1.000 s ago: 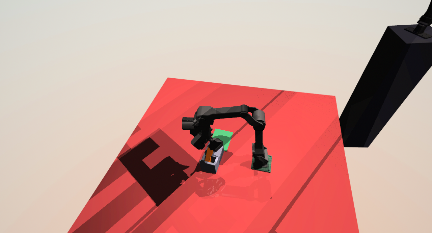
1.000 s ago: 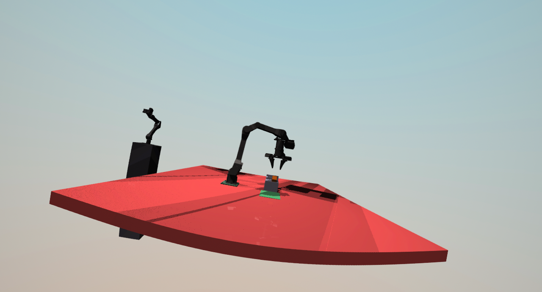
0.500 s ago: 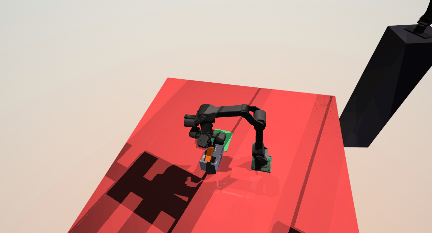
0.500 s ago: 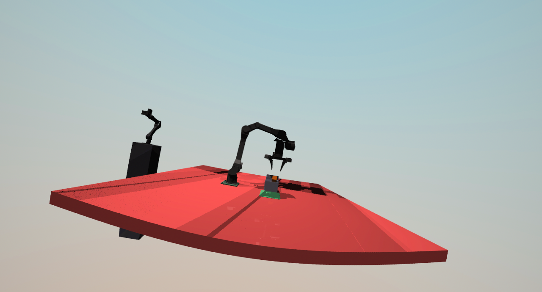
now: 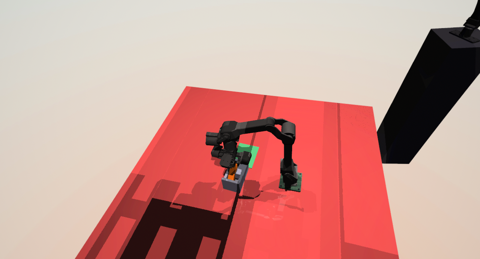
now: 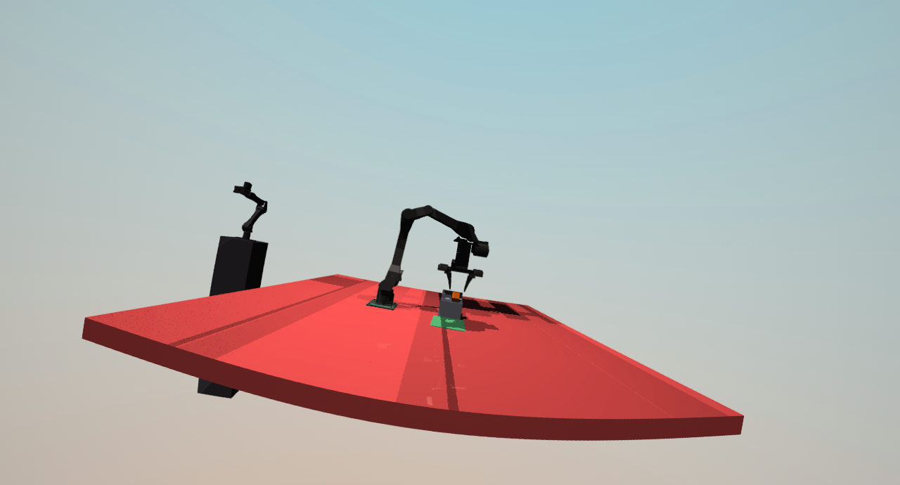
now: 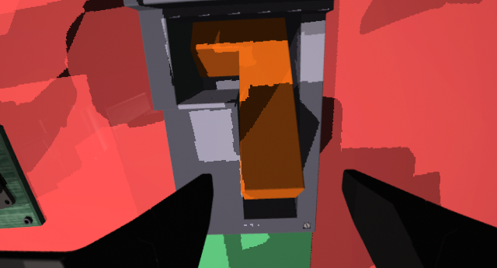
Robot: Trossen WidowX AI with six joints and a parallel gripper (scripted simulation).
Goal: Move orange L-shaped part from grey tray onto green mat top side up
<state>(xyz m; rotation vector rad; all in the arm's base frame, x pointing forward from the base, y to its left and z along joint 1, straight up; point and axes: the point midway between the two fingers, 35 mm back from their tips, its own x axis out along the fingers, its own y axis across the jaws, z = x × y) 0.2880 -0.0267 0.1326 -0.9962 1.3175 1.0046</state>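
Now: the orange L-shaped part 60 mm below my gripper tip, 40 mm to the left of it and 10 mm behind it. The rest, counted from my gripper tip: green mat: 130 mm to the right, 120 mm below, 50 mm behind.
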